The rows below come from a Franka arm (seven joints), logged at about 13 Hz.
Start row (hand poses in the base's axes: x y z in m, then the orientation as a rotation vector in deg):
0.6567 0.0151 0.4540 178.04 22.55 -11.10
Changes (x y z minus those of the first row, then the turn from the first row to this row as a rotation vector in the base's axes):
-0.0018 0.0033 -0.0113 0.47 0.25 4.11
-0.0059 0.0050 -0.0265 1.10 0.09 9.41
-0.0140 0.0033 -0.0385 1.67 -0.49 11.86
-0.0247 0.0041 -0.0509 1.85 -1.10 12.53
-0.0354 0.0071 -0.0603 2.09 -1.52 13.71
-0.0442 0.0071 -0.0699 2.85 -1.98 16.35
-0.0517 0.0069 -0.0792 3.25 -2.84 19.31
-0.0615 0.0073 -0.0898 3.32 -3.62 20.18
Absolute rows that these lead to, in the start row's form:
0.6549 0.0184 0.4427 -177.24 -28.99 11.39
0.6508 0.0201 0.4275 -175.45 -37.16 10.95
0.6427 0.0184 0.4155 -174.33 -40.87 9.89
0.6320 0.0192 0.4031 -174.08 -41.89 8.90
0.6213 0.0222 0.3937 -173.57 -43.67 8.19
0.6125 0.0222 0.3841 -172.03 -47.58 7.27
0.6050 0.0220 0.3748 -170.69 -52.01 5.82
0.5952 0.0224 0.3642 -170.41 -53.32 4.59

